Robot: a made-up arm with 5 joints.
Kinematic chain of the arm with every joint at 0, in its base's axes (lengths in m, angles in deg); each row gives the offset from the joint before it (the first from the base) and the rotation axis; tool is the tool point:
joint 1: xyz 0 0 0.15 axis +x
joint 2: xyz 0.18 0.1 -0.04 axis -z
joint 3: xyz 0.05 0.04 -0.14 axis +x
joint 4: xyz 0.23 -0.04 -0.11 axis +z
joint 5: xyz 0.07 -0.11 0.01 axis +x
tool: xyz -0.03 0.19 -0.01
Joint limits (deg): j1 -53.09..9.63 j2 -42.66..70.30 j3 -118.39..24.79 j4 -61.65..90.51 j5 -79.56..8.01
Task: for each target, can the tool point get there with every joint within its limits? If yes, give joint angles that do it. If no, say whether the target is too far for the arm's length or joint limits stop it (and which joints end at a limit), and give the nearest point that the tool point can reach.
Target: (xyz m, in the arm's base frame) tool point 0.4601 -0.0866 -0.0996
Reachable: yes | joints -39.62 -23.47 -78.29 50.12 -18.21
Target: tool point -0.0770 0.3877 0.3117
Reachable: no: joint limits stop it (at a limit: joint 1, joint 2, joint 3, joint 4, joint 5) | nearest point 0.1058 -0.0514 0.3169 | short by 0.476 m
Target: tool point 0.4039 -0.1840 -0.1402
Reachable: yes | joints -33.91 17.22 -29.01 61.80 -19.31
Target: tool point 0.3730 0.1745 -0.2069
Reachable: yes | joints -6.41 -25.44 -14.74 72.82 -13.88
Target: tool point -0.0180 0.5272 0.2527
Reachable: no: joint limits stop it (at a limit: joint 1, joint 2, joint 3, joint 5) | nearest point 0.2902 0.3950 -0.0227 | short by 0.434 m
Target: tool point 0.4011 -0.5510 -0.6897
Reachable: no: too far | nearest point 0.3813 -0.2066 -0.4040 | short by 0.448 m
